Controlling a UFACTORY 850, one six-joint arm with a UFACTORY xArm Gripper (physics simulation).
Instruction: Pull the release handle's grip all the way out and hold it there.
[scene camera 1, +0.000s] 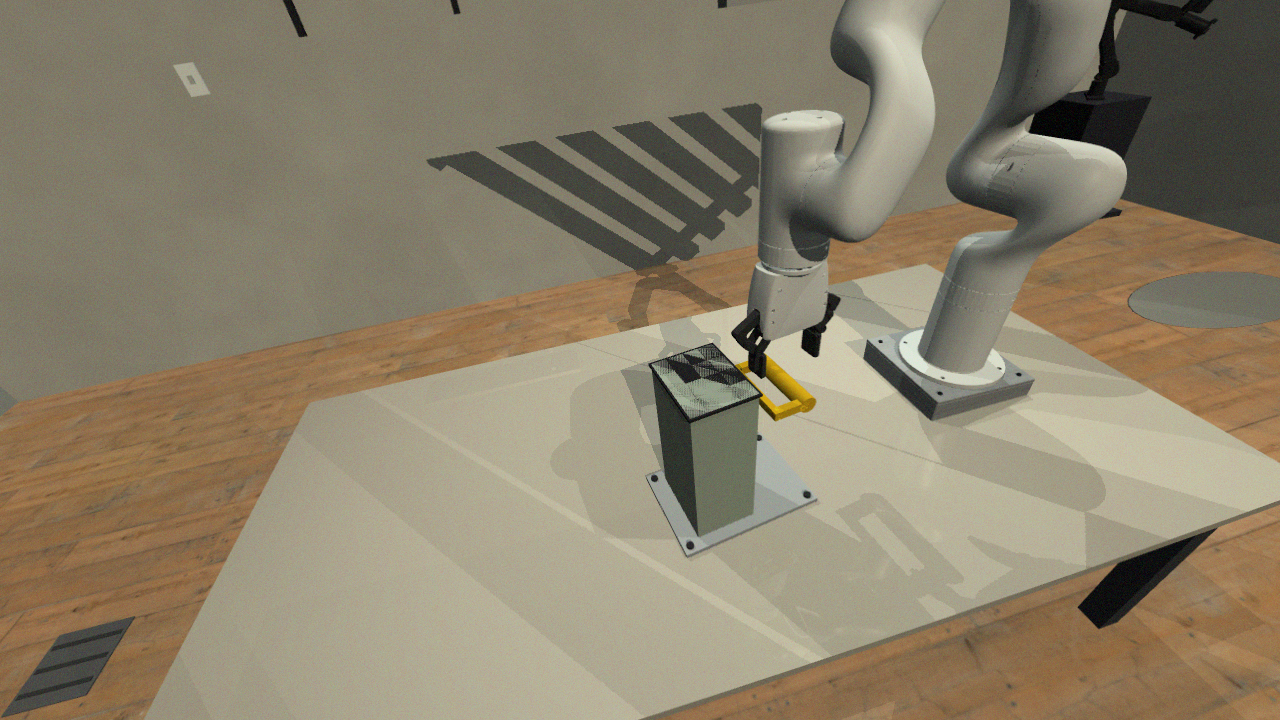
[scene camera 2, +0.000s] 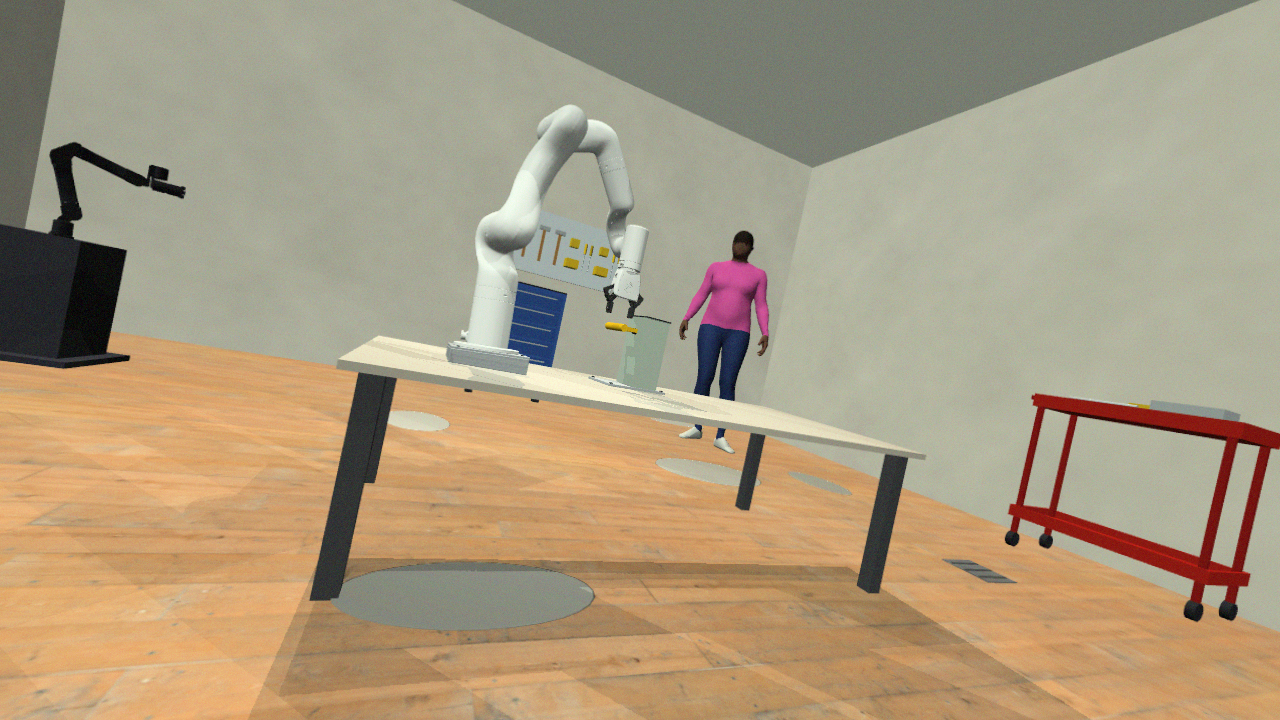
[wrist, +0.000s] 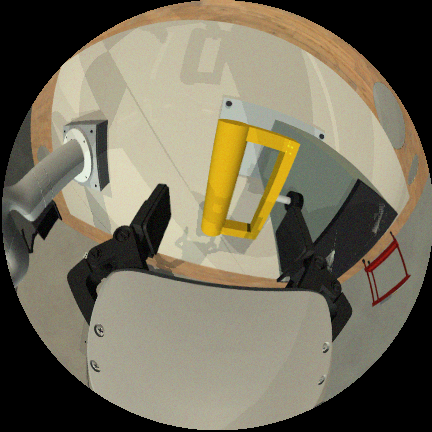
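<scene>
The release handle is a yellow rectangular frame with a thick round grip (scene camera 1: 789, 385) (wrist: 225, 175); the yellow handle (scene camera 2: 619, 327) also shows in scene camera 2. It stands out sideways from a tall grey-green box (scene camera 1: 725, 465) (scene camera 2: 649, 353) (wrist: 325, 175) on a light baseplate (scene camera 1: 780, 501). A short pale rod (wrist: 283, 199) shows between frame and box in the wrist view. My gripper (scene camera 1: 785, 352) (scene camera 2: 621, 309) (wrist: 227, 209) is open and empty, pointing down, a little above the handle. In the wrist view its fingers appear on either side of the handle, the right one overlapping the box and the rod's end.
The box and my arm's base (scene camera 1: 939, 398) stand on the pale table (scene camera 1: 447, 573). A person in pink (scene camera 2: 735, 295) stands behind the table. A red cart (scene camera 2: 1109, 415) is at the right, and a black arm on a dark pedestal (scene camera 2: 53, 295) at the left.
</scene>
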